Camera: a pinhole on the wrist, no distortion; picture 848 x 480 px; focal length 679.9 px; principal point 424.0 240.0 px. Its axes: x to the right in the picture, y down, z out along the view. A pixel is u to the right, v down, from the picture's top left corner.
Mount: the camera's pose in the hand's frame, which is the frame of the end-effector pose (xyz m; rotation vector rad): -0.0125 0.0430 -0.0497 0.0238 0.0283 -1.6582
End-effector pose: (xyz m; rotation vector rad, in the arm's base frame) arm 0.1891 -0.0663 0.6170 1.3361 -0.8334 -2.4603
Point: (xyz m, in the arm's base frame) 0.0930 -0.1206 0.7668
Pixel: 28 147
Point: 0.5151 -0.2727 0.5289
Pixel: behind the camera
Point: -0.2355 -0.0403 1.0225
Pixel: 170 165
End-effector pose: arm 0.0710 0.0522 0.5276 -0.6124 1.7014 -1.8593
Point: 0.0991 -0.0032 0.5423
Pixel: 700 430
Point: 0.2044 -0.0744 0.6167
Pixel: 717 247
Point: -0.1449 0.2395 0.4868
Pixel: behind the camera
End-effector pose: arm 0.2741 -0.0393 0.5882 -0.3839 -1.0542 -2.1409
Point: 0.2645 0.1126 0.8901
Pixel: 270 437
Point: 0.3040 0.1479 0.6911
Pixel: 518 140
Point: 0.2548 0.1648 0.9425
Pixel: 290 419
